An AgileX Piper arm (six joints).
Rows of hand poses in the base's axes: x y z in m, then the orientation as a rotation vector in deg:
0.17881, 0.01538, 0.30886, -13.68, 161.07, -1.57
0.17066, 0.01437, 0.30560, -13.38, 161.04, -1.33
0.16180, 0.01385, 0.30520, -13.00, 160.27, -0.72
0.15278, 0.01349, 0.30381, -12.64, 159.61, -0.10
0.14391, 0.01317, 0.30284, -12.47, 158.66, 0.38
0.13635, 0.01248, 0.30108, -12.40, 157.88, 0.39
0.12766, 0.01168, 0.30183, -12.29, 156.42, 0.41
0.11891, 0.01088, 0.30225, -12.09, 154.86, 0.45
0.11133, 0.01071, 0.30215, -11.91, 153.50, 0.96
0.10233, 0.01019, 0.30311, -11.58, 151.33, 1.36
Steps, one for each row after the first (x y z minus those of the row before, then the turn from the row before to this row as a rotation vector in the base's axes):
-0.00815, -0.00101, -0.00326, 0.20, -0.04, -0.18
-0.00886, -0.00052, -0.00040, 0.52, -0.76, -0.14
-0.00902, -0.00036, -0.00139, 0.52, -0.65, -0.14
-0.00887, -0.00032, -0.00097, 0.42, -0.93, -0.01
-0.00756, -0.00069, -0.00176, 0.07, -0.78, -0.01
-0.00869, -0.00080, 0.00075, 0.13, -1.46, 0.00
-0.00875, -0.00080, 0.00042, 0.17, -1.56, -0.05
-0.00758, -0.00017, -0.00010, 0.48, -1.33, 0.02
-0.00900, -0.00052, 0.00096, 0.49, -2.15, -0.06

